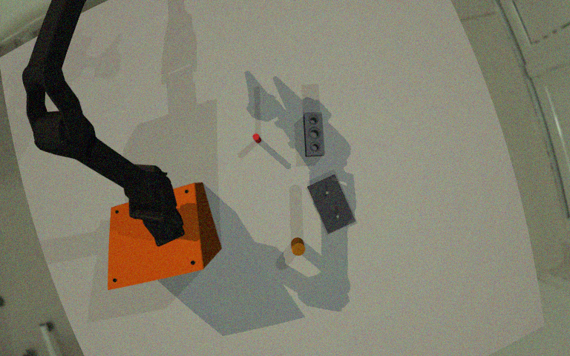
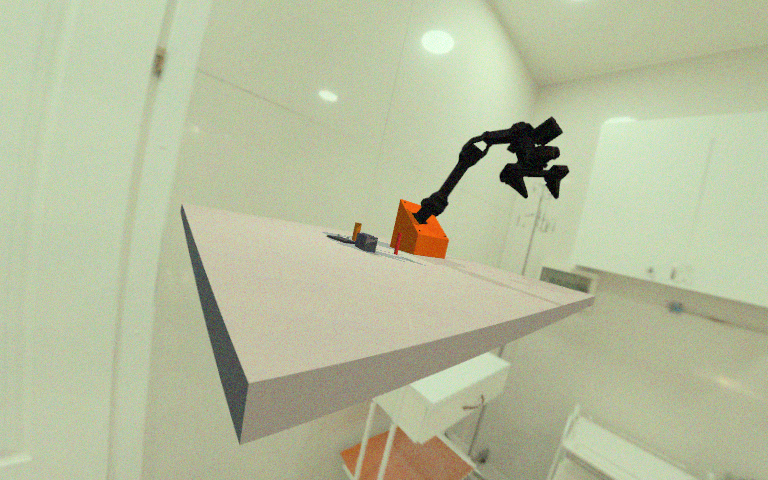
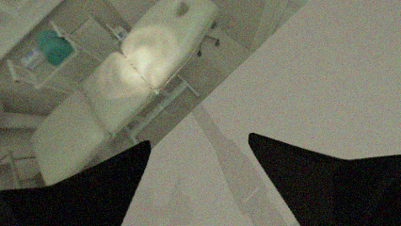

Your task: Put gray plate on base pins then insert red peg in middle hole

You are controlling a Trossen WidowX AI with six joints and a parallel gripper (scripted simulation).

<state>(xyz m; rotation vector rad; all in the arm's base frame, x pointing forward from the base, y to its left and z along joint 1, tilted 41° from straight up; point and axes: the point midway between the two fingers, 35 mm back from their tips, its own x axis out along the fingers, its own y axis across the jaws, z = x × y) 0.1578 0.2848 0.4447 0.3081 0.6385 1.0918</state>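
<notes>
Right now my gripper tip is 46 cm to the left of the plate, 23 cm above it and 17 cm short of it. Also, from my gripper tip: red peg: 42 cm to the right, 22 cm below, 6 cm ahead; then orange cylinder: 68 cm to the right, 22 cm below, 4 cm ahead; then gray slab: 62 cm to the right, 26 cm below, 15 cm ahead.
</notes>
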